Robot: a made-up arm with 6 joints. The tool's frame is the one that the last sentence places.
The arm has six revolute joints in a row. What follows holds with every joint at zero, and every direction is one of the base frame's. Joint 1 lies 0.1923 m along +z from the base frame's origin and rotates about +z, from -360.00 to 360.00 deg. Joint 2 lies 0.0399 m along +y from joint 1 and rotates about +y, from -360.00 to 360.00 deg. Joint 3 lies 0.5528 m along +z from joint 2 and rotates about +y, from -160.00 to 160.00 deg. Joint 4 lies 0.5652 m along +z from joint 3 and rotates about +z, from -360.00 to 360.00 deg. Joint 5 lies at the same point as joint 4 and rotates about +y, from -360.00 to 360.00 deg. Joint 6 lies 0.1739 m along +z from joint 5 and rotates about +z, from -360.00 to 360.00 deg. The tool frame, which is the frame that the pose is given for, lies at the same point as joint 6; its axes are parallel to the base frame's.
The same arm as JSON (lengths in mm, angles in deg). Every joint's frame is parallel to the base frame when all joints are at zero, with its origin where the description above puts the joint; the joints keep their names.
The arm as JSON. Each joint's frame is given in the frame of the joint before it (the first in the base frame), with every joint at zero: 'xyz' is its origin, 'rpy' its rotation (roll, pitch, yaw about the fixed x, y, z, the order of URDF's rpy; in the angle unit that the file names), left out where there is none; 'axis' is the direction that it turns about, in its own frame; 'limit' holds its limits. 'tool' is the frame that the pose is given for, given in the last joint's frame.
{
  "units": {
    "length": "mm",
    "angle": "deg"
  },
  "joints": [
    {
      "name": "joint 1",
      "type": "revolute",
      "origin": {
        "xyz": [
          0.0,
          0.0,
          192.3
        ]
      },
      "axis": [
        0.0,
        0.0,
        1.0
      ],
      "limit": {
        "lower": -360.0,
        "upper": 360.0
      }
    },
    {
      "name": "joint 2",
      "type": "revolute",
      "origin": {
        "xyz": [
          0.0,
          39.9,
          0.0
        ]
      },
      "axis": [
        0.0,
        1.0,
        0.0
      ],
      "limit": {
        "lower": -360.0,
        "upper": 360.0
      }
    },
    {
      "name": "joint 3",
      "type": "revolute",
      "origin": {
        "xyz": [
          0.0,
          0.0,
          552.8
        ]
      },
      "axis": [
        0.0,
        1.0,
        0.0
      ],
      "limit": {
        "lower": -160.0,
        "upper": 160.0
      }
    },
    {
      "name": "joint 4",
      "type": "revolute",
      "origin": {
        "xyz": [
          0.0,
          0.0,
          565.2
        ]
      },
      "axis": [
        0.0,
        0.0,
        1.0
      ],
      "limit": {
        "lower": -360.0,
        "upper": 360.0
      }
    },
    {
      "name": "joint 5",
      "type": "revolute",
      "origin": {
        "xyz": [
          0.0,
          0.0,
          0.0
        ]
      },
      "axis": [
        0.0,
        1.0,
        0.0
      ],
      "limit": {
        "lower": -360.0,
        "upper": 360.0
      }
    },
    {
      "name": "joint 6",
      "type": "revolute",
      "origin": {
        "xyz": [
          0.0,
          0.0,
          173.9
        ]
      },
      "axis": [
        0.0,
        0.0,
        1.0
      ],
      "limit": {
        "lower": -360.0,
        "upper": 360.0
      }
    }
  ],
  "tool": {
    "origin": {
      "xyz": [
        0.0,
        0.0,
        0.0
      ]
    }
  }
}

